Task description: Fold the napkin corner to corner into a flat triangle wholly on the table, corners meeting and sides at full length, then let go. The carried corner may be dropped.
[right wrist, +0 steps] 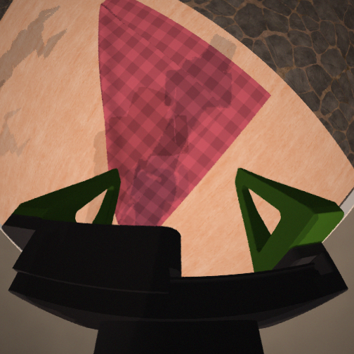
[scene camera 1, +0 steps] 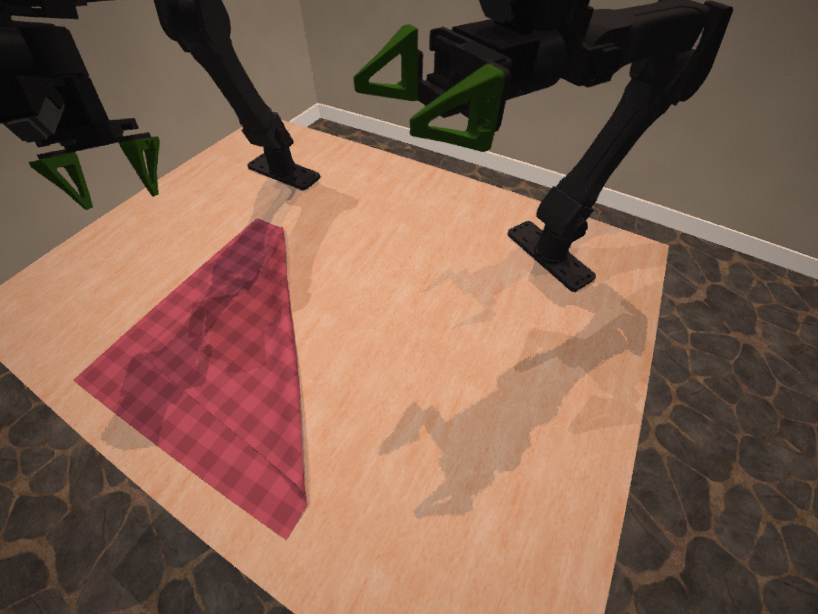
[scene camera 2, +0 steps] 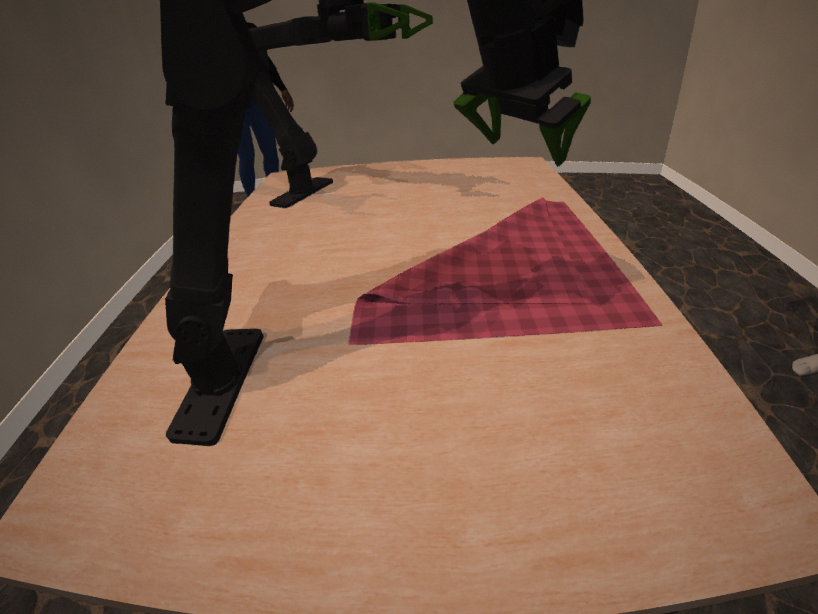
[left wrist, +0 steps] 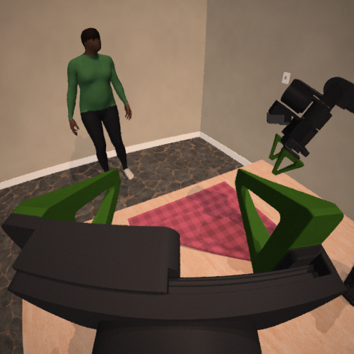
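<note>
The red checked napkin lies folded into a roughly triangular shape on the wooden table. Its two fold ends look blunt. The upper layer's edge shows as a line running inside the lower layer's edge, leaving a strip of the lower layer showing. The fold end nearer scene camera 2 is slightly raised. My right gripper is open and empty above the napkin. My left gripper is open and empty, high above the table.
The right arm's base and the left arm's base stand on the table. Arm shadows cross the table and napkin. A person in green stands beyond the table. Stone-patterned floor lies past the edges.
</note>
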